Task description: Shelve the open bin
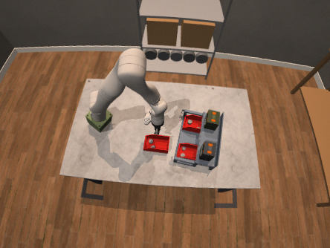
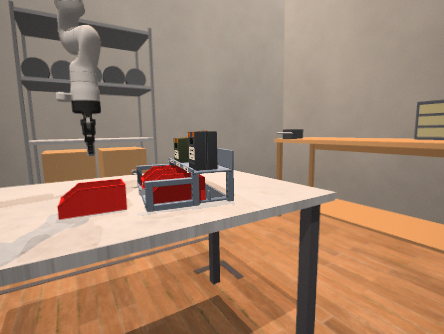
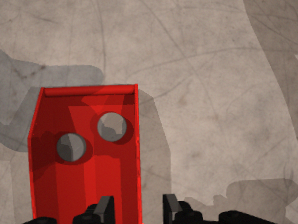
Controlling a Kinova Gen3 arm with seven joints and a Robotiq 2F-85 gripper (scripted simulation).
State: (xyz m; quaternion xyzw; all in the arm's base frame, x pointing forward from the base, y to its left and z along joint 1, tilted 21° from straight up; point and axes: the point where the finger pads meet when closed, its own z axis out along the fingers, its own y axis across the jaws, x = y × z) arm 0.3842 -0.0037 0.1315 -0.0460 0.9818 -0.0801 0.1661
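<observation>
The grey round part lies 2 cm behind my hand, 7 cm to the right of it and 16 cm below it. The rest, counted from my hand: black tool case: 33 cm ahead, 8 cm to the right, 1 cm below; grey shelf: 27 cm ahead, 4 cm to the left, 11 cm below.
</observation>
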